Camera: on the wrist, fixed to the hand. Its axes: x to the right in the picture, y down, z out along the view.
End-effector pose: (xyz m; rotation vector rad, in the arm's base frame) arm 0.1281 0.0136 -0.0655 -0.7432 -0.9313 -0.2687
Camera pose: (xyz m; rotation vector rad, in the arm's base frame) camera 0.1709 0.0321 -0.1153 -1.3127 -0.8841 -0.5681
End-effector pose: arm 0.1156 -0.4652 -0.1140 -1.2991 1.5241 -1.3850
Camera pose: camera 0.0753 -0.4475 -0.1661 -1.6716 2.0149 -0.9124
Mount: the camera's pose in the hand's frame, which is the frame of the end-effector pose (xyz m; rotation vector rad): -0.0132 0.0583 -0.0329 -0.6189 -0.0303 -0.0091
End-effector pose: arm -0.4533 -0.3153 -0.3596 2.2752 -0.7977 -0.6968
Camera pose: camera -0.4619 -0.3303 -0.2936 1.7105 -0.4921 -0.8454
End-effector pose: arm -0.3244 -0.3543 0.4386 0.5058 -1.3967 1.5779
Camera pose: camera -0.3581 -0.3236 0.3878 0.1594 -1.7977 1.0485
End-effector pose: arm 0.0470 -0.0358 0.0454 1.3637 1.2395 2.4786
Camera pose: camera 0.0492 -0.1009 0.0657 1.2008 0.3961 2.4999
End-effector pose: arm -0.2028 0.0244 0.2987 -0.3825 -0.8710 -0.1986
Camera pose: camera -0.1691 0.0646 0.2550 -0.9594 -0.8290 -0.4746
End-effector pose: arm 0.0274 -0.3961 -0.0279 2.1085 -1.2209 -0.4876
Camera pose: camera 0.0039 -0.3942 0.0361 1.5806 -0.9198 -0.7877
